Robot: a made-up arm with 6 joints. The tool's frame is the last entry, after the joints. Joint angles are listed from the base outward. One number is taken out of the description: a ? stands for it. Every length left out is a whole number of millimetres.
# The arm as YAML. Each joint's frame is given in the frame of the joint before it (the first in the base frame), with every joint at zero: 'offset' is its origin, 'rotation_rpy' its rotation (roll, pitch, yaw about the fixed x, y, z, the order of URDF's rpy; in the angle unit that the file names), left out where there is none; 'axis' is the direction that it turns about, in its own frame. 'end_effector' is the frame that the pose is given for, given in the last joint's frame.
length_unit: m
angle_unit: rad
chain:
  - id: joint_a
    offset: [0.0, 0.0, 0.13]
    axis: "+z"
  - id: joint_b
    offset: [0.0, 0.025, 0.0]
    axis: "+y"
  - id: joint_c
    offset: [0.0, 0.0, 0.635]
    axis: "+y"
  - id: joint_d
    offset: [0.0, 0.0, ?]
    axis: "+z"
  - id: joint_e
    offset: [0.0, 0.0, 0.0]
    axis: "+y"
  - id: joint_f
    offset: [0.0, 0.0, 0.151]
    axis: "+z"
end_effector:
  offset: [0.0, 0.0, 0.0]
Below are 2 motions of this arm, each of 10 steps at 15 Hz.
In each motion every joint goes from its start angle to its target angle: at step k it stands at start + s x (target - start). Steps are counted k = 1, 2, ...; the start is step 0. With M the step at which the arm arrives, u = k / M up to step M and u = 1 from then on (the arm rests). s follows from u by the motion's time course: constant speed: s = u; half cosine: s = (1 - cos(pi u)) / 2; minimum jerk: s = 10 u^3 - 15 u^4 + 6 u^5.
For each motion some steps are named. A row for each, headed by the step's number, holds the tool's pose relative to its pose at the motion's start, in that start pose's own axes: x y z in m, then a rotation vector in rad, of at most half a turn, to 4 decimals.
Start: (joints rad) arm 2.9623 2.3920 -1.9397 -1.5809 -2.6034 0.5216
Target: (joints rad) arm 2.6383 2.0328 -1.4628 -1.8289 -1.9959 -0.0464
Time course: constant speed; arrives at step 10
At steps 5, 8, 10:
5: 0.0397 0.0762 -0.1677 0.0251 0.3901 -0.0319
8: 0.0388 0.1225 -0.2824 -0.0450 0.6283 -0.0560
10: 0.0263 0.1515 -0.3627 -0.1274 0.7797 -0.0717

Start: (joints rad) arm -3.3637 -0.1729 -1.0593 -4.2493 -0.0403 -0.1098
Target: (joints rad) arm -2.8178 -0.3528 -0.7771 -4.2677 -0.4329 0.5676
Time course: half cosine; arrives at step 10
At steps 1, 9, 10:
1: -0.0115 0.0032 0.0030 -0.0010 -0.0222 0.0207
9: -0.4812 0.0938 -0.0357 -0.2805 -0.8521 0.8307
10: -0.4929 0.0950 -0.0407 -0.2939 -0.8723 0.8505

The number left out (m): 0.584
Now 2 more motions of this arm.
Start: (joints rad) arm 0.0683 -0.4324 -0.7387 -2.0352 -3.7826 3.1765
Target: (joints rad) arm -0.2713 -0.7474 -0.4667 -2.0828 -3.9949 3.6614
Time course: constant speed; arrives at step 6
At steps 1, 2, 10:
1: 0.0013 0.0459 -0.0336 0.0114 0.0781 0.1227
2: -0.0021 0.0940 -0.0665 0.0282 0.1555 0.2453
10: -0.0646 0.3029 -0.1851 0.1501 0.4559 0.7302

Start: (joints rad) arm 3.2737 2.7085 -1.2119 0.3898 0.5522 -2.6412
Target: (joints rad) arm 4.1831 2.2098 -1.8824 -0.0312 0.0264 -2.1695
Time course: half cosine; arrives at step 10
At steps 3, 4, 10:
3: -0.0064 -0.2786 -0.0374 0.3124 0.1265 -0.0695
4: -0.0290 -0.4561 -0.1059 0.5447 0.1967 -0.0775
10: -0.1357 -0.9191 -0.7533 1.6934 0.3640 0.3012

